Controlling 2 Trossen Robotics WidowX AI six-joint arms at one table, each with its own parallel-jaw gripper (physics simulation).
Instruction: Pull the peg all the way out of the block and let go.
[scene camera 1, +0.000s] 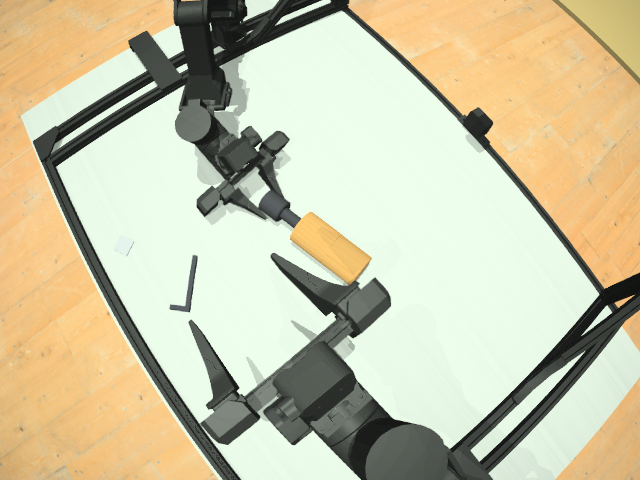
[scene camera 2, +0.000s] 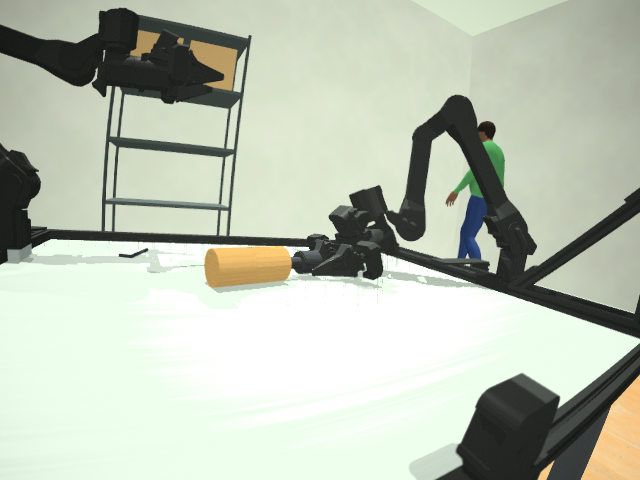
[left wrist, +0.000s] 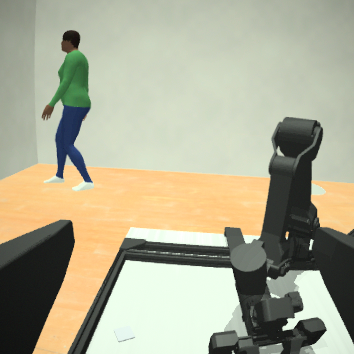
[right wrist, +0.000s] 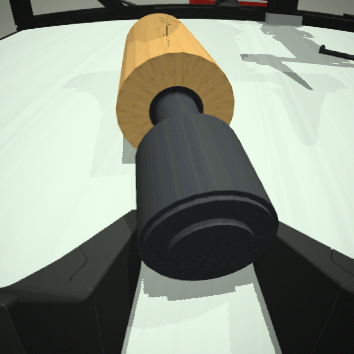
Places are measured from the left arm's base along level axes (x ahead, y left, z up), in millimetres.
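Pixels of known places: left gripper, between the fingertips: (scene camera 1: 230, 287) (scene camera 2: 217, 84) (left wrist: 197, 237); right gripper, between the fingertips: (scene camera 1: 275, 210) (scene camera 2: 305, 271) (right wrist: 196, 222); left arm's base, origin of its link: (scene camera 2: 6, 245) (right wrist: 280, 11); right arm's base, origin of its link: (scene camera 1: 226, 35) (scene camera 2: 508, 279) (left wrist: 295, 252).
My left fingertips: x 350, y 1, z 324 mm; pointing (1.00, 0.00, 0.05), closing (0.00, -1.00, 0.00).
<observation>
For each thing: its middle in the pictures, then the offset to it from my left fingertips. "spot": a spot on its surface instead.
- wooden block, middle of its body: (right wrist: 164, 69) (scene camera 2: 248, 265) (scene camera 1: 330, 248) 33 mm ahead, 183 mm right, 315 mm down
- dark grey peg, middle of its body: (right wrist: 179, 126) (scene camera 1: 294, 220) (scene camera 2: 287, 263) 106 mm ahead, 170 mm right, 316 mm down
- dark L-shaped bar, middle of its body: (right wrist: 349, 54) (scene camera 2: 134, 252) 131 mm back, 33 mm left, 340 mm down
- pale square tile, middle of its body: (scene camera 1: 123, 245) (left wrist: 123, 333) 273 mm ahead, 79 mm left, 342 mm down
- black box, a spot on its surface: (scene camera 2: 509, 413) (scene camera 1: 491, 123) spot: 14 mm ahead, 584 mm right, 291 mm down
The wooden block (scene camera 1: 330, 248) (scene camera 2: 248, 266) (right wrist: 175, 70), an orange-brown cylinder, lies on its side on the table. The dark grey peg (scene camera 1: 272, 204) (scene camera 2: 307, 261) (right wrist: 197, 160) sits in the block's end hole; its thick head and a length of narrower shaft show outside, and the rest is hidden inside. My right gripper (scene camera 1: 273, 207) (right wrist: 196, 222) is shut on the peg's head, one finger against each side. My left gripper (scene camera 1: 231, 288) (scene camera 2: 217, 83) (left wrist: 197, 237) is wide open and empty, high above the table. In scene camera 1 one of its fingers appears beside the block.
A dark L-shaped bar (scene camera 1: 191, 284) (scene camera 2: 133, 253) (right wrist: 337, 52) and a pale square tile (scene camera 1: 124, 245) (left wrist: 124, 334) lie on the table. A black frame (scene camera 1: 408, 60) borders the table, with a black box (scene camera 1: 478, 122) (scene camera 2: 509, 413) on one rail. A person (scene camera 2: 493, 155) (left wrist: 75, 80) stands beyond the table.
</observation>
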